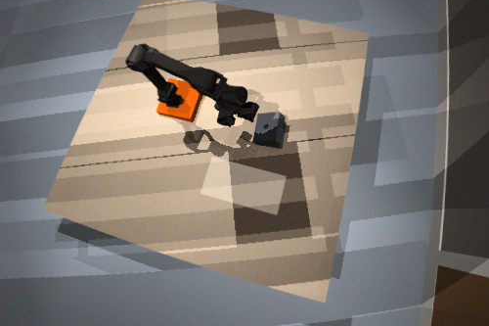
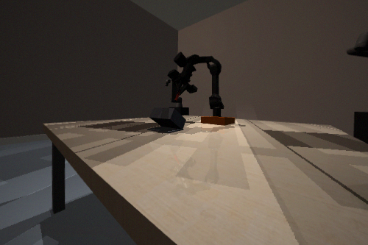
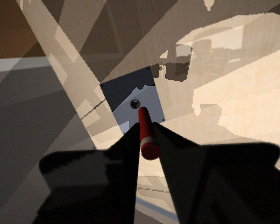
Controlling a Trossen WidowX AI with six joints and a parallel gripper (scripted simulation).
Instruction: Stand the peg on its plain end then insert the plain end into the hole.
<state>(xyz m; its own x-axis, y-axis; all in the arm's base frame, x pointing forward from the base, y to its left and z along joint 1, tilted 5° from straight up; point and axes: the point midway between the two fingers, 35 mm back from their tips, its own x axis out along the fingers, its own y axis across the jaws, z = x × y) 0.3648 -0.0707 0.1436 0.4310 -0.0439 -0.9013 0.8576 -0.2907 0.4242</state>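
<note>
The dark sloped panel is 13 cm below my gripper tip, 9 cm ahead of it and 1 cm to the left of it. From my gripper tip the other things lie so: red peg (1 cm behind, 1 cm above).
</note>
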